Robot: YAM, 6 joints.
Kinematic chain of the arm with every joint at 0, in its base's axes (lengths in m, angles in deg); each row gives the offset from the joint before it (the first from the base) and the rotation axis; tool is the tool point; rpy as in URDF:
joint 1: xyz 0 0 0.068 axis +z
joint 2: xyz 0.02 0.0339 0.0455 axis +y
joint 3: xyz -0.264 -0.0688 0 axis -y
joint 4: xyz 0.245 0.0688 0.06 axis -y
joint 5: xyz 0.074 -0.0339 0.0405 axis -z
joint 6: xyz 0.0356 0 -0.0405 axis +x
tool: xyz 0 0 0 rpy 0 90 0
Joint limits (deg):
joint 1: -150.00..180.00
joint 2: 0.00..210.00
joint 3: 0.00..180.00
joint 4: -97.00..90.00
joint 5: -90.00..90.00
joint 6: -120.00..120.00
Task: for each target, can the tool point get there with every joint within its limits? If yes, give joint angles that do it. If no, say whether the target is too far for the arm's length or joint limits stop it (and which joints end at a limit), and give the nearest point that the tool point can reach.
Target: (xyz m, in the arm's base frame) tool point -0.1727 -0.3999 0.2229
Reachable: yes | joints -115.05 113.91 63.65 59.98 -21.18 -16.55
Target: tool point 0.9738 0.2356 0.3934
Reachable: no: too far | nearest point 0.6044 0.1462 0.2851 | short by 0.395 m
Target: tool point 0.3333 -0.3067 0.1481
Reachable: yes | joints -38.53 127.72 69.95 58.43 65.30 -24.63
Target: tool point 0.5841 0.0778 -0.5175
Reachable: no: too far | nearest point 0.4487 0.0598 -0.3174 | short by 0.242 m
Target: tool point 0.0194 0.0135 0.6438
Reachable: yes | joints 83.97 61.88 132.20 -43.97 30.08 85.03
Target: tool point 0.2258 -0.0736 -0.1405
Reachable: yes | joints -21.97 158.88 57.87 -12.08 -27.13 -89.31
